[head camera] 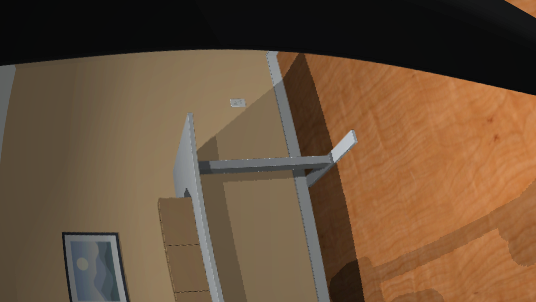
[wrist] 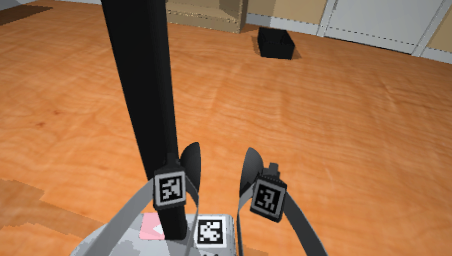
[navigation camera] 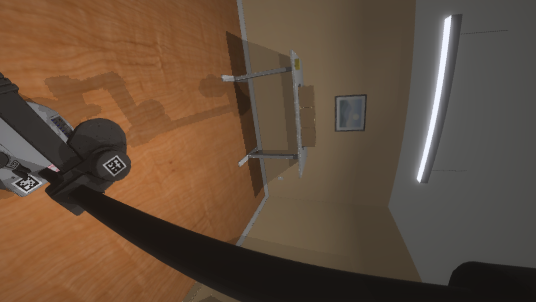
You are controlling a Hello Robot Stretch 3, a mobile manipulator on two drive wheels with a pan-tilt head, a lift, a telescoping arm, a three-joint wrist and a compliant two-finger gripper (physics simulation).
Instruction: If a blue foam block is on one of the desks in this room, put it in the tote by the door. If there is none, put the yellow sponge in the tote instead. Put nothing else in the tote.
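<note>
A small yellow object (navigation camera: 297, 64), likely the yellow sponge, lies on one end of a white desk (head camera: 184, 162) (navigation camera: 303, 162) in the navigation camera view. A black open tote (wrist: 278, 52) stands on the floor near the door (wrist: 382, 22), at the top of the wrist view. My gripper (wrist: 221, 162) is open, with no object between its fingertips. It is above the robot's base, far from the tote. No blue foam block shows in these views.
Brown boxes (head camera: 182, 222) (navigation camera: 307, 117) stand along the desk against the wall. The desk's leg (head camera: 265, 164) (navigation camera: 270, 155) has a foot reaching out over the floor. A tan cabinet (wrist: 205, 21) stands left of the tote. A black robot part (head camera: 200, 25) covers the top of the head view.
</note>
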